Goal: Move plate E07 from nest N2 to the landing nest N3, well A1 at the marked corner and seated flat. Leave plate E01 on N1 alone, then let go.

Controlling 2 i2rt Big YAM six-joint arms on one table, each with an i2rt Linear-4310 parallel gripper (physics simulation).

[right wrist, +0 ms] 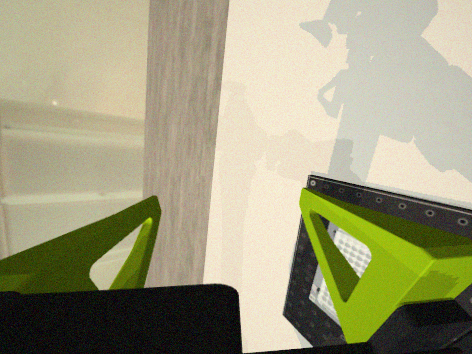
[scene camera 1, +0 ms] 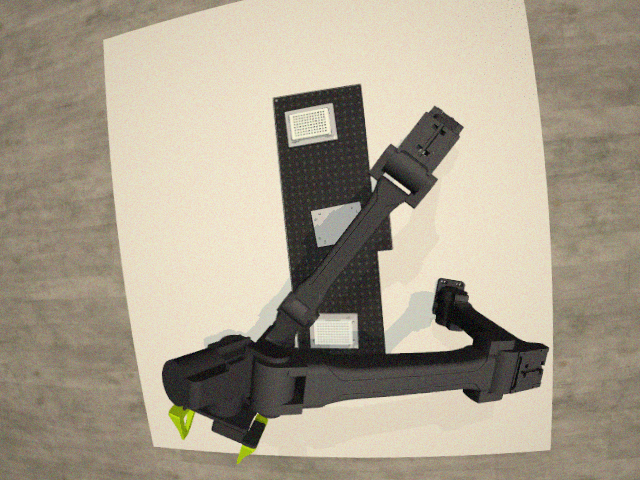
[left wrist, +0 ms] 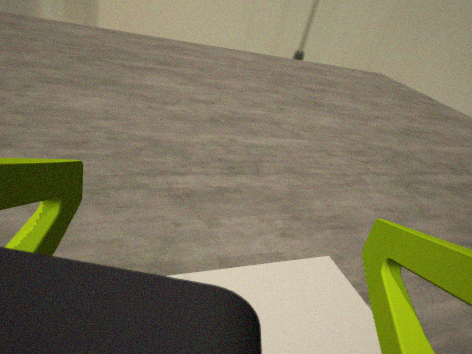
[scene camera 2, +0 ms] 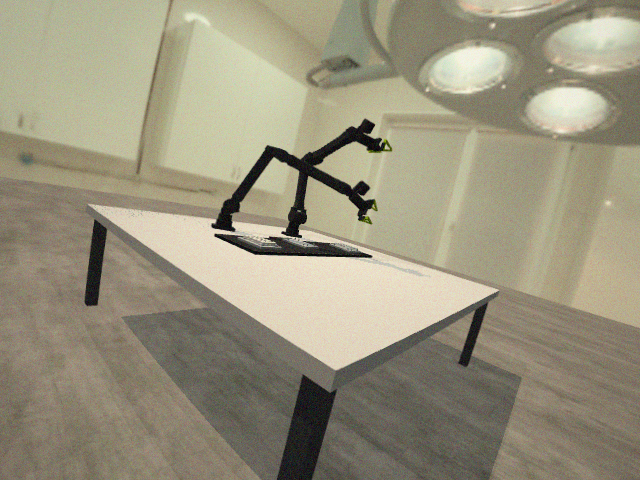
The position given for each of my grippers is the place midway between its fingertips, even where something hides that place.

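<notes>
Left gripper (scene camera 1: 211, 449) (left wrist: 229, 208): open, holding nothing. Right gripper (right wrist: 230, 199): open, empty. Grey nest plate (scene camera 1: 330, 223): visible.
</notes>
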